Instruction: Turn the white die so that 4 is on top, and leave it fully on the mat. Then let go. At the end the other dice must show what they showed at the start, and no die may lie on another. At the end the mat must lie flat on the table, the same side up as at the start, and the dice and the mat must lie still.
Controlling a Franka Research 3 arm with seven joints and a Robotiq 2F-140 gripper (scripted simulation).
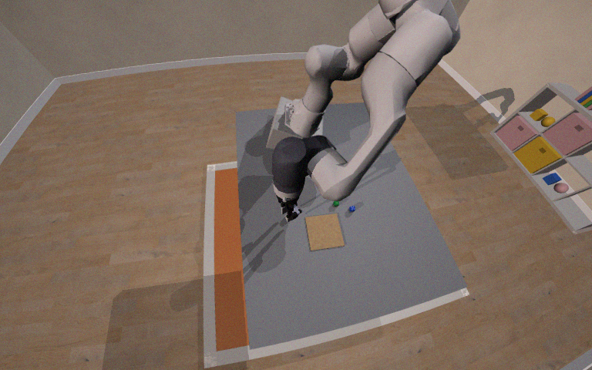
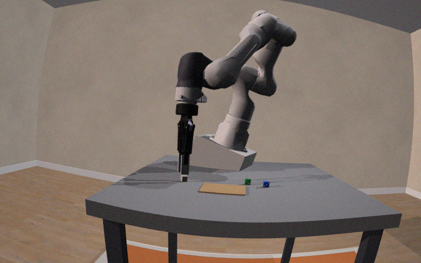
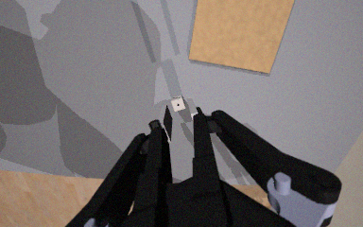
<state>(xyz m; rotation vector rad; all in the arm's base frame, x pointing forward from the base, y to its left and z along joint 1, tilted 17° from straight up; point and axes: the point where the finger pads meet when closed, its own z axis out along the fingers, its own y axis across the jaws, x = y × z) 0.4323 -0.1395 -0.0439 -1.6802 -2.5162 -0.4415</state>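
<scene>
The white die lies 5 cm below my hand. From my hand the other things lie so: green die (3 cm behind, 22 cm to the left, 5 cm below); then blue die (1 cm ahead, 29 cm to the left, 5 cm below); then tan mat (8 cm ahead, 14 cm to the left, 6 cm below).
</scene>
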